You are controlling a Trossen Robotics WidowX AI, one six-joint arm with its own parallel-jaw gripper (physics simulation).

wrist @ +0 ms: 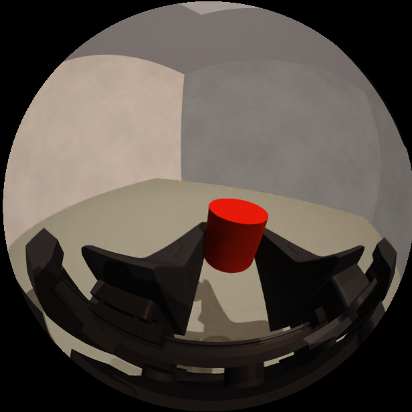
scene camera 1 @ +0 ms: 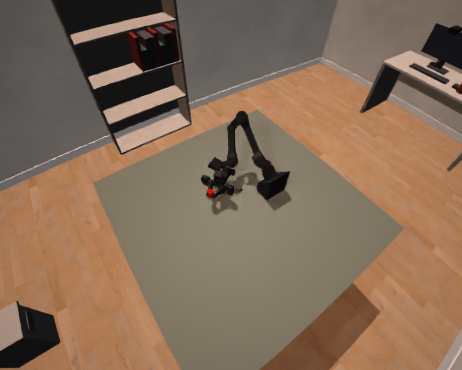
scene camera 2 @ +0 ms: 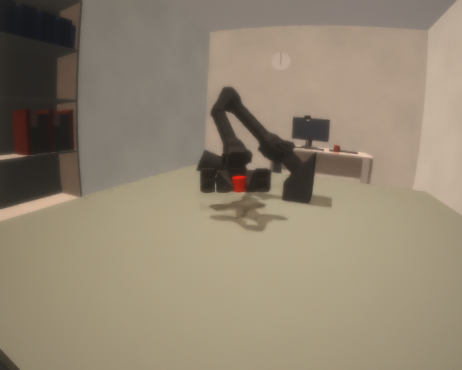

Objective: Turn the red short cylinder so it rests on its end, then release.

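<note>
The red short cylinder (scene camera 1: 210,193) (scene camera 2: 239,184) (wrist: 235,236) is held above the green-grey mat (scene camera 1: 225,300) (scene camera 2: 240,300) (wrist: 135,210). In the scene camera 2 view its long axis is close to vertical, with its ends facing up and down. In the wrist view its bright upper end face shows, with the darker side below it. My gripper (scene camera 1: 211,192) (scene camera 2: 238,184) (wrist: 229,228) is shut on the cylinder, one dark finger on each side. The fingers lie roughly level, and their shadow falls on the mat below, apart from them. The cylinder's lower end face is hidden.
The arm's base (scene camera 1: 274,185) (scene camera 2: 299,185) stands on the mat to the right of the gripper. A bookshelf (scene camera 1: 145,95) (scene camera 2: 70,172) stands beyond the mat at the left. A desk (scene camera 1: 407,60) (scene camera 2: 366,165) with a monitor is at the far right. A dark box (scene camera 1: 42,332) stands at the lower left.
</note>
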